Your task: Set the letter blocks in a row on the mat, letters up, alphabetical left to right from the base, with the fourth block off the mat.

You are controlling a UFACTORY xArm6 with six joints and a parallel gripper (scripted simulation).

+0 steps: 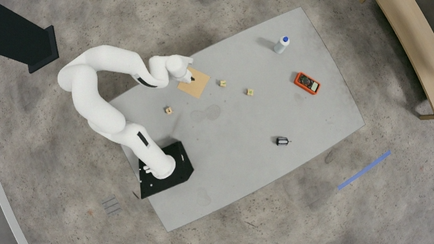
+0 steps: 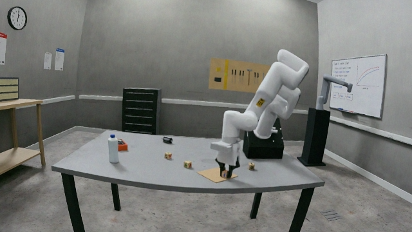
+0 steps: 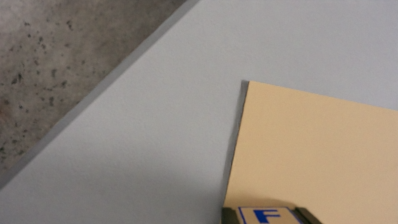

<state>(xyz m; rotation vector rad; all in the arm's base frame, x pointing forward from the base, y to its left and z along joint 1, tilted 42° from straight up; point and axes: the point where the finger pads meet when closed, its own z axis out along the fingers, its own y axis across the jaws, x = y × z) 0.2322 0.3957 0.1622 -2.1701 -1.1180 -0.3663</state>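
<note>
The tan mat lies 40 mm ahead of my hand, 30 mm to the right of it and 20 mm below it. The rest, counted from my hand: white bottle: 580 mm ahead, 10 mm to the right, 40 mm above; orange multimeter: 650 mm ahead, 270 mm to the right, 10 mm below; small black object: 390 mm ahead, 520 mm to the right, 10 mm below.
</note>
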